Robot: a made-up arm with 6 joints. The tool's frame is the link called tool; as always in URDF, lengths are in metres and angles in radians. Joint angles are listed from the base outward. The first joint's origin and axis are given. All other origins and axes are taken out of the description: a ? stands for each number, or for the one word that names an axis. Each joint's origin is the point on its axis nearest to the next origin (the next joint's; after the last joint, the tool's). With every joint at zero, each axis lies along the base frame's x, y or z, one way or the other. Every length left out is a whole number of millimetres.
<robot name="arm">
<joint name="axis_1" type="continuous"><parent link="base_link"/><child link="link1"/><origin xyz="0 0 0.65"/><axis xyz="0 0 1"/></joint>
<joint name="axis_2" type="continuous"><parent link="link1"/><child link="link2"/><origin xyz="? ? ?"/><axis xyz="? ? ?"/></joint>
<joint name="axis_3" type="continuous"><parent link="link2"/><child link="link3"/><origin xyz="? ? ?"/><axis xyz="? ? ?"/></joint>
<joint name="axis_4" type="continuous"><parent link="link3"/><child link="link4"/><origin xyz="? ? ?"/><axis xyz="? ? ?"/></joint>
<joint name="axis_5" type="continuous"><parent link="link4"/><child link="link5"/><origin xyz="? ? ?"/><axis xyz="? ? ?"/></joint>
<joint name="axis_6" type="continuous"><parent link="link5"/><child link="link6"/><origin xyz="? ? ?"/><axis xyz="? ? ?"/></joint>
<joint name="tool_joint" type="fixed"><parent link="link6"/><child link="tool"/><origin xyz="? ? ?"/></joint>
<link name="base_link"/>
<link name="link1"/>
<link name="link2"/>
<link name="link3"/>
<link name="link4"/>
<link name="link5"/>
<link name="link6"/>
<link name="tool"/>
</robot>
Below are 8 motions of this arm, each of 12 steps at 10 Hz.
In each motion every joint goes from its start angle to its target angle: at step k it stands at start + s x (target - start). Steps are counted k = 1, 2, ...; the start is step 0. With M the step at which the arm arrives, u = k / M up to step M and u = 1 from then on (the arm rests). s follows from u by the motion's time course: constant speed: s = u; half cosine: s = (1 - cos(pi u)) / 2; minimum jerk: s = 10 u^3 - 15 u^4 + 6 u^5.
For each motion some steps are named. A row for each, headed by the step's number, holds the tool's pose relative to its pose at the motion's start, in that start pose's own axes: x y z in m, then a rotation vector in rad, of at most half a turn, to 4 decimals.
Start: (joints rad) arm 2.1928 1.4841 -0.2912 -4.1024 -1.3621 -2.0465
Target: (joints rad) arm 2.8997 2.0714 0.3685 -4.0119 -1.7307 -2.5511
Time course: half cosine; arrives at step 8
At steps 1, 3, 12:
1: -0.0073 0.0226 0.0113 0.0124 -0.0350 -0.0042
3: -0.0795 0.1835 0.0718 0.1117 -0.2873 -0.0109
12: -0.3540 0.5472 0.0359 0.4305 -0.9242 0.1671

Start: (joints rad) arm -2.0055 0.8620 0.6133 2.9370 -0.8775 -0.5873
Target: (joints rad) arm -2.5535 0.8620 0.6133 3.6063 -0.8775 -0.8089
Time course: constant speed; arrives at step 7
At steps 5, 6, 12:
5: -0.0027 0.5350 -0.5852 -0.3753 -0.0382 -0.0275
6: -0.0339 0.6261 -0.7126 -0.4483 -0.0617 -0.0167
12: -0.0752 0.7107 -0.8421 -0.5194 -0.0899 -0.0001

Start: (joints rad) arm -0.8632 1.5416 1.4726 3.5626 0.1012 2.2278
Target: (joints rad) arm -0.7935 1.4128 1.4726 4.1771 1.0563 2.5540
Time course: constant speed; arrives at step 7
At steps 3, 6, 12:
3: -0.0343 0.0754 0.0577 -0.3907 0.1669 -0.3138
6: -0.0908 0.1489 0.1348 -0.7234 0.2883 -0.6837
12: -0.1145 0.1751 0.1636 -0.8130 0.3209 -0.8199

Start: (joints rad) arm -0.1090 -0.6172 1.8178 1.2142 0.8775 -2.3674
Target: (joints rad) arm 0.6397 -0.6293 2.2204 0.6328 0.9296 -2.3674
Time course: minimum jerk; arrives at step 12
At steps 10, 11, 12:
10: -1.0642 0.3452 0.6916 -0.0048 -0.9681 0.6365
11: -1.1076 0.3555 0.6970 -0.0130 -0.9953 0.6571
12: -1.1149 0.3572 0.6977 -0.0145 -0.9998 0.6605

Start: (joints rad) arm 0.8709 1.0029 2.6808 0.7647 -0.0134 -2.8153
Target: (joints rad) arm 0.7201 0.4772 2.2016 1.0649 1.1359 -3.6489
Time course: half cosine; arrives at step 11
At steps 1, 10, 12:
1: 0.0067 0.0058 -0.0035 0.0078 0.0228 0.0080
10: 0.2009 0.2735 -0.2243 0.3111 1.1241 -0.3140
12: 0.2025 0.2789 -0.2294 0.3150 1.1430 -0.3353

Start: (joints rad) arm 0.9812 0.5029 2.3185 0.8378 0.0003 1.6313
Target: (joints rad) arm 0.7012 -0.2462 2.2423 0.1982 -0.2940 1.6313
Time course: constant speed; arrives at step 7
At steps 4, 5, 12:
4: 0.0084 -0.5803 -0.5482 0.2285 0.1712 -0.1690
5: -0.0400 -0.7480 -0.6541 0.2865 0.1812 -0.2287
12: -0.1967 -1.0918 -0.8204 0.3953 0.1589 -0.3619

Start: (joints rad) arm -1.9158 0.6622 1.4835 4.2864 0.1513 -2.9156
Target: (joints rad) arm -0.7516 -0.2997 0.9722 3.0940 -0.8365 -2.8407
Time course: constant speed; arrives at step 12
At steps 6, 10, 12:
6: -0.4100 -0.6746 0.6183 1.0523 -0.8292 -0.2417
10: -0.7002 -1.1151 0.5025 1.8577 -1.1102 -0.5511
12: -0.7897 -1.2516 0.3249 2.2894 -1.0986 -0.7383

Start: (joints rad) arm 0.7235 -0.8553 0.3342 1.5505 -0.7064 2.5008
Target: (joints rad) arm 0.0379 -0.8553 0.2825 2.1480 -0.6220 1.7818
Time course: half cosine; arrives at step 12
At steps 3, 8, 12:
3: 0.0012 0.0033 0.0012 -0.0383 0.0508 0.1005
8: 0.0054 0.0154 0.0075 -0.2407 0.3142 0.4112
12: 0.0077 0.0206 0.0119 -0.3481 0.4297 0.4874

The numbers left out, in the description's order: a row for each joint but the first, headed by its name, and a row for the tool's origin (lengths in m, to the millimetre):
axis_2: xyz 0.14 0 0, axis 0 1 0
axis_3: xyz 0 0 0.72, axis 0 -1 0
axis_4: xyz 1.38 0 0.11, axis -1 0 0
axis_5: xyz 0 0 0, axis 0 -1 0
axis_6: xyz 0.11 0 0, axis -1 0 0
tool: xyz 0 0 0

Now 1 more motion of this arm.
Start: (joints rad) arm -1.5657 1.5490 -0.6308 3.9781 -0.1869 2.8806
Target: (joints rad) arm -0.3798 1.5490 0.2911 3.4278 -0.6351 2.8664
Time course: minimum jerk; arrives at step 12
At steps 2, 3, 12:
2: 0.0025 -0.0206 0.0457 -0.0223 -0.0294 -0.0297
3: 0.0047 -0.0502 0.1379 -0.0684 -0.0890 -0.0815
12: 0.0374 0.9376 1.0742 -0.8695 -1.0075 0.0262

